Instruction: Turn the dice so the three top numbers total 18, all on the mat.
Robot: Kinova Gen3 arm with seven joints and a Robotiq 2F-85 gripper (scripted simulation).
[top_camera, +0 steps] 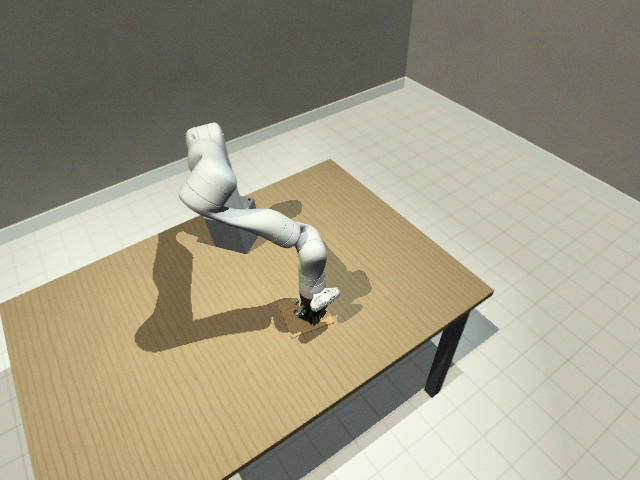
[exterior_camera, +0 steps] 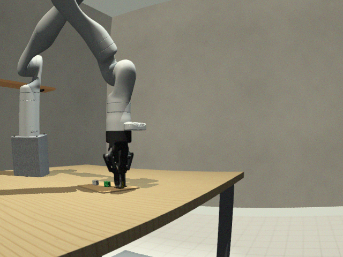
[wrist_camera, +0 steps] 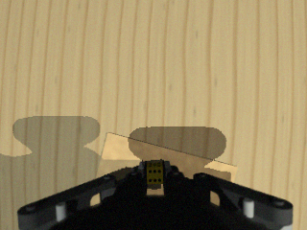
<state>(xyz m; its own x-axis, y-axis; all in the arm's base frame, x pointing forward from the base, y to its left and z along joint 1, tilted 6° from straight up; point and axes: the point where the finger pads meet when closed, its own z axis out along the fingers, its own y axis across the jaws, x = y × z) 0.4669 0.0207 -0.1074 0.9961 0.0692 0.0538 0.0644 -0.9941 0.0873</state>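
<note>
My hand is 1 cm above the yellow die. From my hand the other things lie so: white die: 10 cm behind, 2 cm below, 1 cm to the right; then tan mat: 5 cm behind, 3 cm below; then green die: 5 cm behind, 2 cm below.
</note>
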